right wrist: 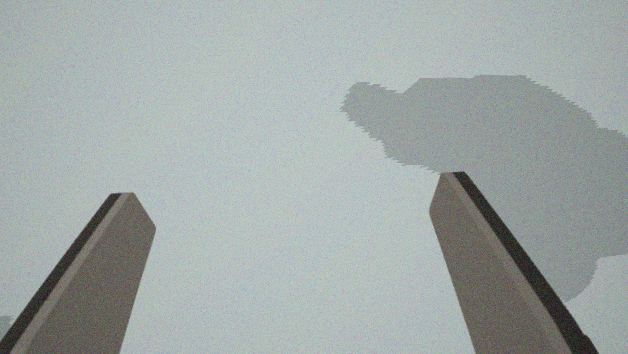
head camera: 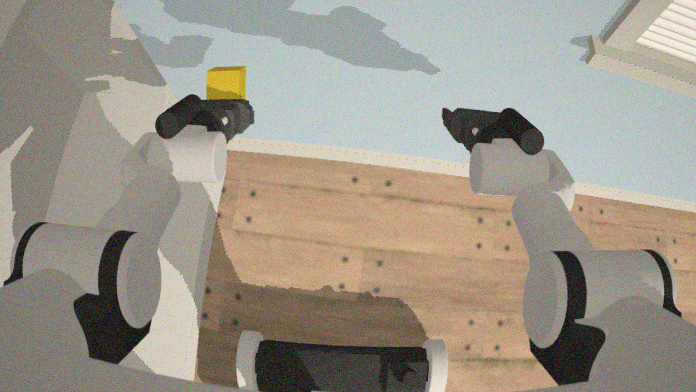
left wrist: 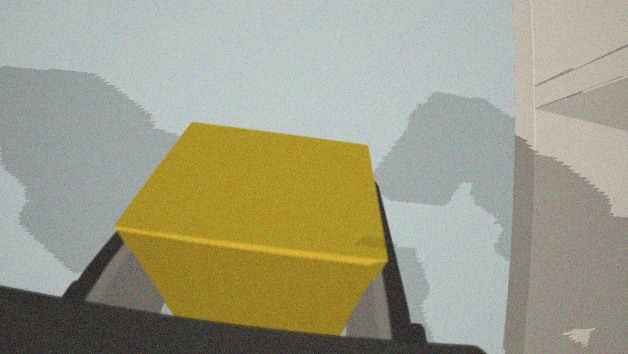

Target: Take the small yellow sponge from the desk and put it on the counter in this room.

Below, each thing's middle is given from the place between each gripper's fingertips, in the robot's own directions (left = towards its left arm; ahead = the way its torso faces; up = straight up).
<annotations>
My left hand is 30 mm below the small yellow sponge (head camera: 221, 82).
Right now the small yellow sponge is 44 cm to the left of my right hand and 3 cm above it.
</annotations>
